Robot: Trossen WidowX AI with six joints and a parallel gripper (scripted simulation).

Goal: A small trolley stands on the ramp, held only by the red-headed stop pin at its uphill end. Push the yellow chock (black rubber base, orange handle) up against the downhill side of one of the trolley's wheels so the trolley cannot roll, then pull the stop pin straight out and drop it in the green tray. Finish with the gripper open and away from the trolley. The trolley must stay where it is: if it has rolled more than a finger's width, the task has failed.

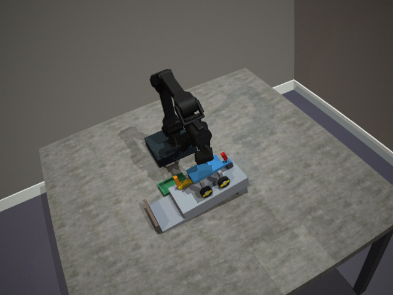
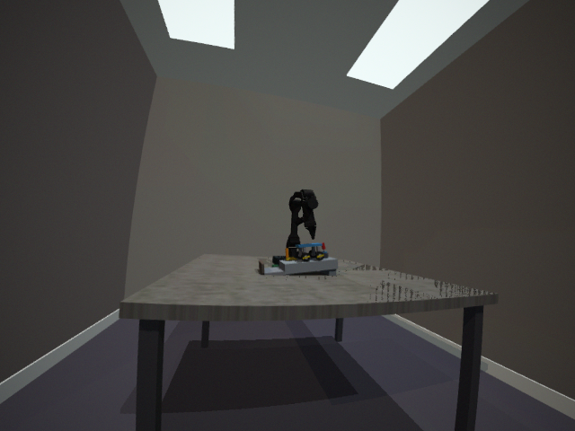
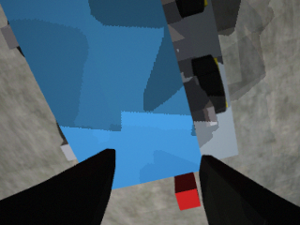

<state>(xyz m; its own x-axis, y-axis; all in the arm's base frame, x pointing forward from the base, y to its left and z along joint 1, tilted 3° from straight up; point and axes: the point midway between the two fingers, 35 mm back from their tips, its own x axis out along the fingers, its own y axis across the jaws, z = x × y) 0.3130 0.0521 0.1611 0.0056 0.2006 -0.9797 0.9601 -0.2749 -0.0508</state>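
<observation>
My gripper tip is 7 cm to the right of the red-headed stop pin, 5 cm above it and 1 cm past it. From my gripper tip the other things lie so: green tray (19 cm below, 14 cm to the right, 10 cm behind); yellow chock (11 cm to the right, 10 cm below, 2 cm behind); blue-decked trolley (7 cm below, 2 cm to the right, 2 cm ahead).
</observation>
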